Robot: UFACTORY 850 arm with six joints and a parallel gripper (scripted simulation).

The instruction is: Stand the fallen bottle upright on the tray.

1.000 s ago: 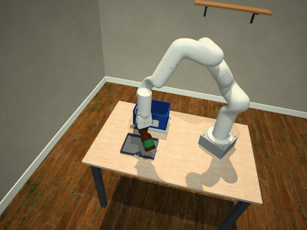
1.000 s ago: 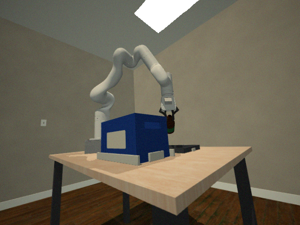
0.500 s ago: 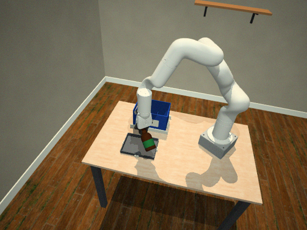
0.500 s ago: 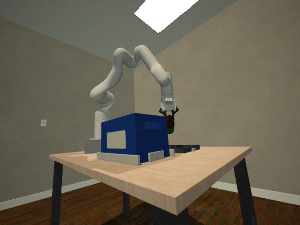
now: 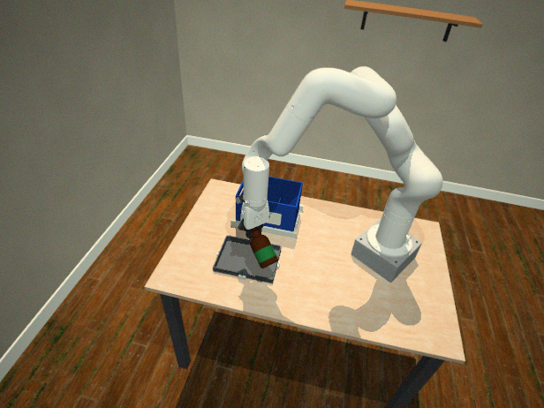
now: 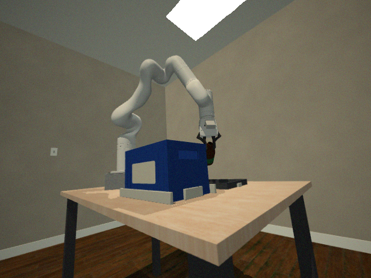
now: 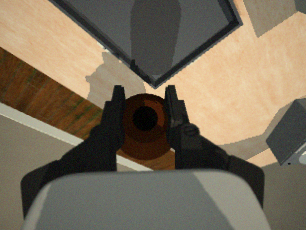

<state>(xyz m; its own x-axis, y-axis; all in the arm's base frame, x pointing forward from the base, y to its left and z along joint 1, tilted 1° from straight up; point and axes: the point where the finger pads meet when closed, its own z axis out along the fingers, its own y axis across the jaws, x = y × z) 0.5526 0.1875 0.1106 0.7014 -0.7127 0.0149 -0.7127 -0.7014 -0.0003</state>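
My hand is 4 cm to the right of the bottle, 4 cm past it and 3 cm above it. Round my hand: dark tray: 19 cm below, 3 cm to the right, 2 cm ahead; then blue crate: 32 cm to the right, 12 cm below, 1 cm behind.
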